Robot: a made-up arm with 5 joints.
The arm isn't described. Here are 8 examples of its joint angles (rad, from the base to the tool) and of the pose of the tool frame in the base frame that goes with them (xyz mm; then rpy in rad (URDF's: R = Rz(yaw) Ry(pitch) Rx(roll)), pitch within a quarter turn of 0, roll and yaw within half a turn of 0).
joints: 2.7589 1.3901 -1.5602 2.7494 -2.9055
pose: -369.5 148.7 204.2 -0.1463 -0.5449 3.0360
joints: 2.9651 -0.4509 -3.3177 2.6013 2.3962
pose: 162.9 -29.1 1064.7 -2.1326 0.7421 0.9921
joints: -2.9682 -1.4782 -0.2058 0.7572 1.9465
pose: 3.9 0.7 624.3 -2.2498 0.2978 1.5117
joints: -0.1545 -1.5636 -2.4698 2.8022 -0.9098
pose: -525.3 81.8 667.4 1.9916 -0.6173 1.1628
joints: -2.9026 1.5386 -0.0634 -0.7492 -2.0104
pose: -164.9 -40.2 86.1 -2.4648 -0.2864 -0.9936
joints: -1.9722 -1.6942 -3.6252 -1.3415 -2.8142
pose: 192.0 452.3 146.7 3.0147 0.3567 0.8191
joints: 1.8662 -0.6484 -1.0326 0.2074 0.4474
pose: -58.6 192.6 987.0 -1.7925 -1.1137 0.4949
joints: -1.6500 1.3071 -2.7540 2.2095 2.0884
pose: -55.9 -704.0 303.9 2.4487 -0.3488 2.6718
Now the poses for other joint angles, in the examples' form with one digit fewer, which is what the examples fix.
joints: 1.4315 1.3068 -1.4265 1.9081 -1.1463
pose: 54 387 109 -1.333 0.414 3.100
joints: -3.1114 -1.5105 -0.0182 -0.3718 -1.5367
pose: 72 2 704 1.241 -0.032 -1.530
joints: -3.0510 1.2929 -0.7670 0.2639 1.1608
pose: -342 -31 19 2.395 0.287 1.958
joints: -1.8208 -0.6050 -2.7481 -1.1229 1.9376
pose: 111 435 998 1.318 -0.356 2.981
